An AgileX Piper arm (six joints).
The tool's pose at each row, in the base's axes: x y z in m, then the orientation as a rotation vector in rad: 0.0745 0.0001 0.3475 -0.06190 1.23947 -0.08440; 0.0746 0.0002 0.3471 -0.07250 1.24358 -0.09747; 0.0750 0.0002 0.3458 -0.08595 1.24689 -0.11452; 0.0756 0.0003 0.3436 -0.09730 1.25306 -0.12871; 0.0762 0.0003 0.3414 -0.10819 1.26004 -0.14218; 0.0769 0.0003 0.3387 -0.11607 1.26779 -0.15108
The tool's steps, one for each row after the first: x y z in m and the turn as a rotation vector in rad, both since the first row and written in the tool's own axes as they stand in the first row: 0.0004 0.0001 0.0000 -0.00118 0.00443 -0.01569; 0.0018 0.0003 -0.0001 -0.00234 0.00824 -0.03595; 0.0040 0.0006 -0.0002 -0.00358 0.01489 -0.05283; 0.0063 0.0008 -0.0004 -0.00491 0.02238 -0.06888; 0.0090 0.0011 -0.0006 -0.00646 0.03048 -0.07978
